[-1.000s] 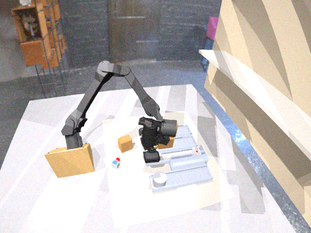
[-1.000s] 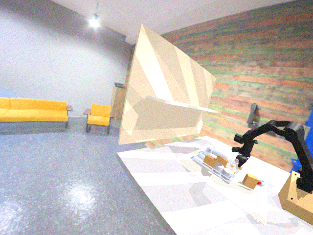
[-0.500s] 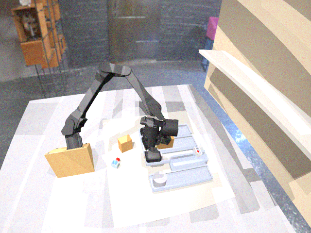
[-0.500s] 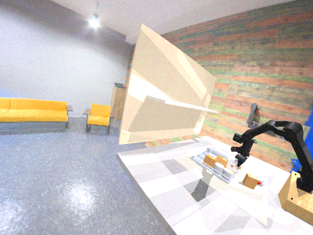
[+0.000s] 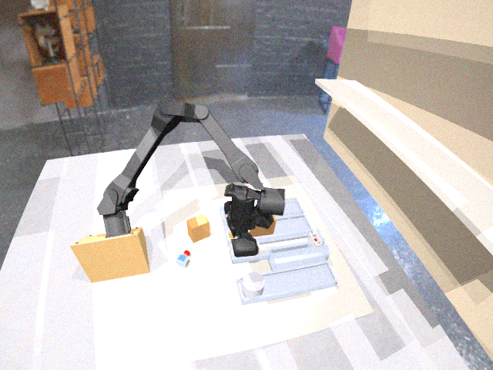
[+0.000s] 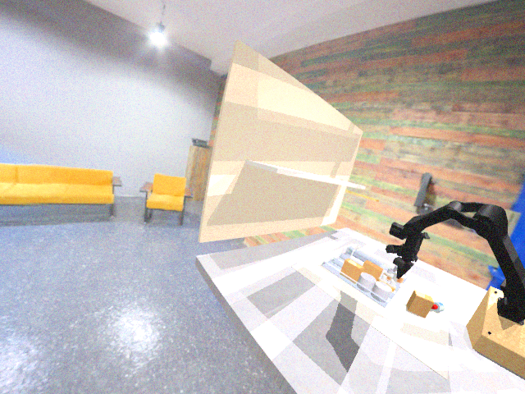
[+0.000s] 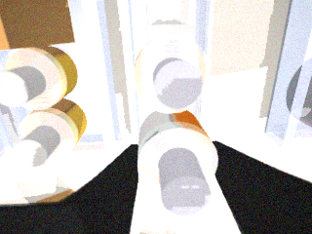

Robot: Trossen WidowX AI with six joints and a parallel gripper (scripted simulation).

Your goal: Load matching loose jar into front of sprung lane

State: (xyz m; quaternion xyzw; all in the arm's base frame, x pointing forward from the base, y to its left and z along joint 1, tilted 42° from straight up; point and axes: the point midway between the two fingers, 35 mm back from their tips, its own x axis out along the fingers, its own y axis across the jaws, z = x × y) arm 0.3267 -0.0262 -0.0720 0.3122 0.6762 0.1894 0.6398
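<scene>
The orange box lies 90 mm behind my gripper tip, 120 mm to the left of it and 20 mm below it. Also, from my gripper tip: red mark 220 mm ahead, 70 mm to the right, 20 mm above.
</scene>
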